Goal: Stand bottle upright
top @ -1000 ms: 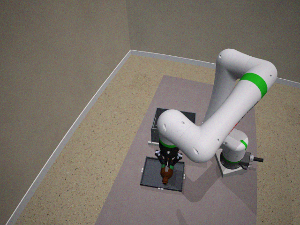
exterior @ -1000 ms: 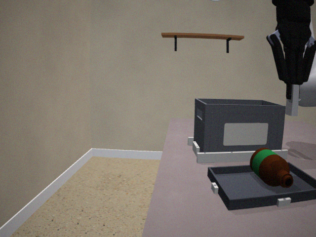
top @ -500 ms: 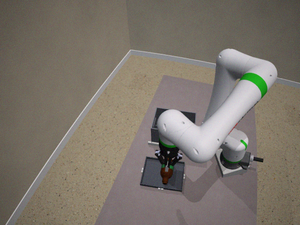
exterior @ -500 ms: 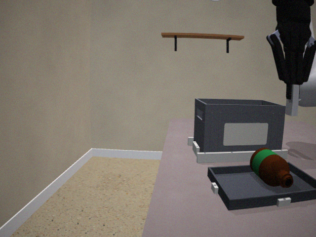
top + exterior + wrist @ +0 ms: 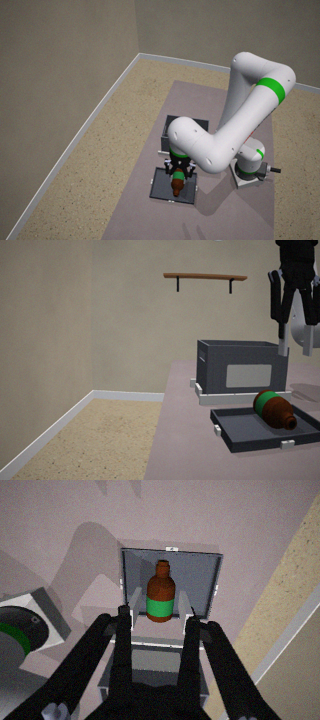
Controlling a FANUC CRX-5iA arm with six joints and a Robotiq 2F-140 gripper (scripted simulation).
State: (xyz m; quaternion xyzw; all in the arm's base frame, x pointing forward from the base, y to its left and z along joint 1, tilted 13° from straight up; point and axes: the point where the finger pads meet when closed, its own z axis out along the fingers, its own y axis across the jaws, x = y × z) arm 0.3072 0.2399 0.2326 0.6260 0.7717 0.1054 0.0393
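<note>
Right now the bottle is 18 cm below my hand, 5 cm to the right of it and 1 cm ahead of it. From my hand the other things lie so: tray: 20 cm below, 4 cm to the right, 3 cm ahead; then crate: 34 cm to the right, 13 cm below, 8 cm ahead.
</note>
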